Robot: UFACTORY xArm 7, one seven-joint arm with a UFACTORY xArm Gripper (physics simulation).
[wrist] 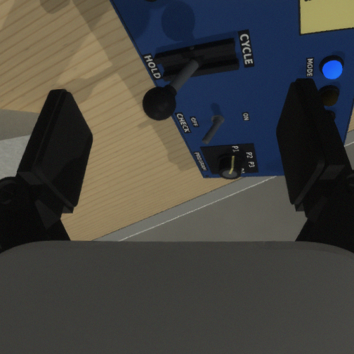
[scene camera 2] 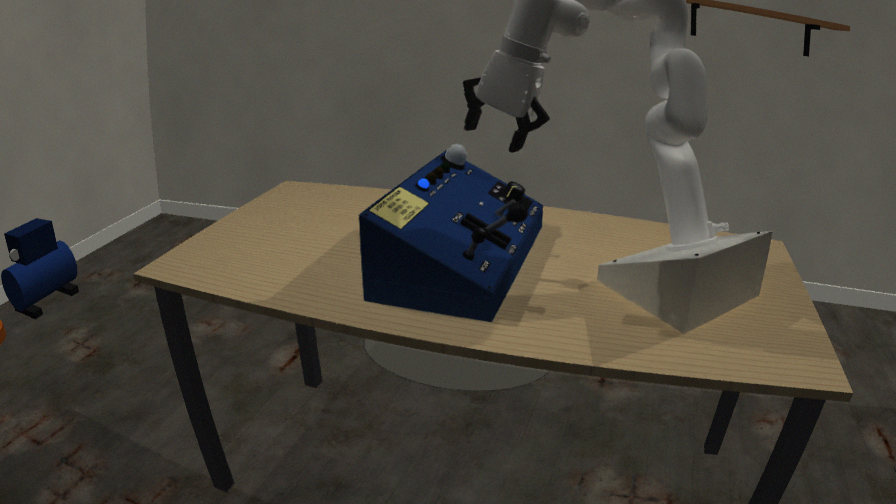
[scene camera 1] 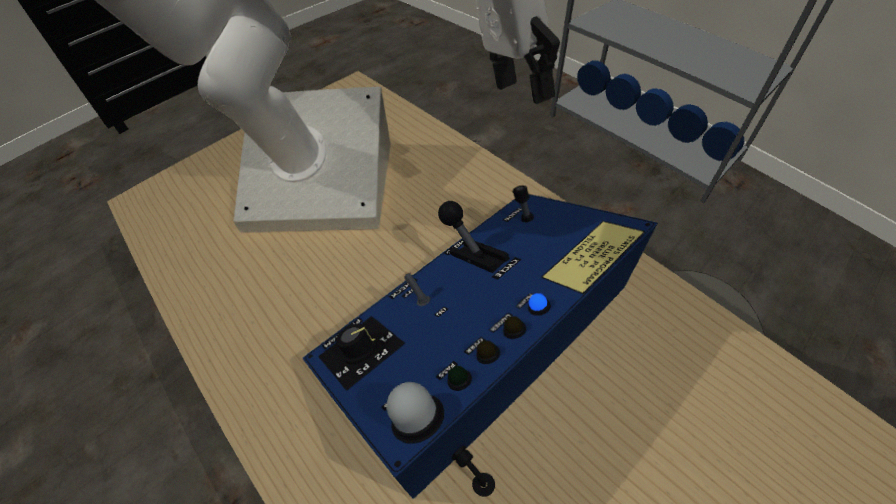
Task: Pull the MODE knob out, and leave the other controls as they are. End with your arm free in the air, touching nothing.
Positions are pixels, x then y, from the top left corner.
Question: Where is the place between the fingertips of my gripper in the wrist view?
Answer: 179,107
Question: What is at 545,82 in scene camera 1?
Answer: My gripper.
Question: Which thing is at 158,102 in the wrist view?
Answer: A cycle lever.
